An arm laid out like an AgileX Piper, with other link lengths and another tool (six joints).
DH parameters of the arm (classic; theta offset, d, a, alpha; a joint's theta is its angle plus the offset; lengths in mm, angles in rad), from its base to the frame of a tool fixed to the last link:
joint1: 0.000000 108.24 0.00 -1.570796
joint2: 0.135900 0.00 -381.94 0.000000
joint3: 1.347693 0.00 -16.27 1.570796
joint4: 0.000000 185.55 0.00 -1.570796
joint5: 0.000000 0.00 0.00 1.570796
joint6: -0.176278 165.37 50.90 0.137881
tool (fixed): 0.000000 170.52 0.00 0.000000
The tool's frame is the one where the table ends.
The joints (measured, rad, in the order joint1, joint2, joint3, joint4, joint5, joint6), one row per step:
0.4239, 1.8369, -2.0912, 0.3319, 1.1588, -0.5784
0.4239, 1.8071, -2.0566, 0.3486, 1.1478, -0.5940
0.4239, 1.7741, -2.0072, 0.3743, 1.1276, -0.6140
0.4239, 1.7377, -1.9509, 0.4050, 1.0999, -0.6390
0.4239, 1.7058, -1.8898, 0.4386, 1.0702, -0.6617
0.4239, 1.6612, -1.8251, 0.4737, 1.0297, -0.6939
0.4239, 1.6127, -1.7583, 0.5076, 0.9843, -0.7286
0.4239, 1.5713, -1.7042, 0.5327, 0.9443, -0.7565
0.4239, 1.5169, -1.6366, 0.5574, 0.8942, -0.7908
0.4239, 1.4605, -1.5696, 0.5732, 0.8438, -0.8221
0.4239, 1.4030, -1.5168, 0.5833, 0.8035, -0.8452
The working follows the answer.
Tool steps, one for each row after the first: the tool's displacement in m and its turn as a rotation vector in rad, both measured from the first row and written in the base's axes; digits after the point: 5 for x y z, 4 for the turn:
-0.00930, 0.00062, 0.00606, 0.0102, -0.0067, 0.0127
-0.02041, 0.00281, 0.01039, 0.0259, -0.0094, 0.0275
-0.03187, 0.00569, 0.01552, 0.0460, -0.0161, 0.0433
-0.04337, 0.00899, 0.01678, 0.0672, -0.0135, 0.0554
-0.05460, 0.01123, 0.02518, 0.0936, -0.0330, 0.0678
-0.06531, 0.01195, 0.03506, 0.1200, -0.0603, 0.0766
-0.07326, 0.01111, 0.04402, 0.1410, -0.0877, 0.0797
-0.08292, 0.00730, 0.05509, 0.1614, -0.1268, 0.0797
-0.09205, 0.00041, 0.06549, 0.1749, -0.1700, 0.0746
-0.10198, -0.00745, 0.07854, 0.1886, -0.2163, 0.0685

Tool pose at each row, in the base's axes (x y z in m, rotation vector in rad; rounded; the steps above come from the unrounded poses):
0.46304, 0.26758, 0.27927, -1.1965, 1.9333, 0.1257
0.45374, 0.26820, 0.28533, -1.2012, 1.9173, 0.1379
0.44262, 0.27039, 0.28966, -1.2048, 1.9019, 0.1589
0.43117, 0.27327, 0.29479, -1.2058, 1.8813, 0.1818
0.41966, 0.27657, 0.29605, -1.2037, 1.8703, 0.2097
0.40844, 0.27881, 0.30446, -1.1950, 1.8386, 0.2283
0.39773, 0.27953, 0.31433, -1.1815, 1.8024, 0.2400
0.38978, 0.27869, 0.32329, -1.1661, 1.7712, 0.2435
0.38011, 0.27488, 0.33436, -1.1463, 1.7322, 0.2377
0.37099, 0.26799, 0.34476, -1.1256, 1.6947, 0.2207
0.36106, 0.26012, 0.35781, -1.1034, 1.6551, 0.2017

